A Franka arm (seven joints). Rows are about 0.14 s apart.
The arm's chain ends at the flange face. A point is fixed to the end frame.
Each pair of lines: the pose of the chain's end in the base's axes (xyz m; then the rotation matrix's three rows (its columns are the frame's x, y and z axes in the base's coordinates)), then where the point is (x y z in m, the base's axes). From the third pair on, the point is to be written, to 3 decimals.
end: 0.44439 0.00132 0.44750; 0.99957 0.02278 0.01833; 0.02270 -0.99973 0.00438; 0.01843 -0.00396 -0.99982
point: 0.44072 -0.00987 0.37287
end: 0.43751 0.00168 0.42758; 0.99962 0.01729 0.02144; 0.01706 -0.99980 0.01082; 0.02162 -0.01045 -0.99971
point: 0.43401 -0.00900 0.35287
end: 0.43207 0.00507 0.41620; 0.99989 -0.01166 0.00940; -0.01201 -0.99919 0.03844; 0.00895 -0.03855 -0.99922
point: 0.427 -0.003 0.341
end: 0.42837 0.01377 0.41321; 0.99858 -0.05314 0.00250; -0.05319 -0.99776 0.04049; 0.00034 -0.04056 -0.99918
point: 0.423 0.006 0.338
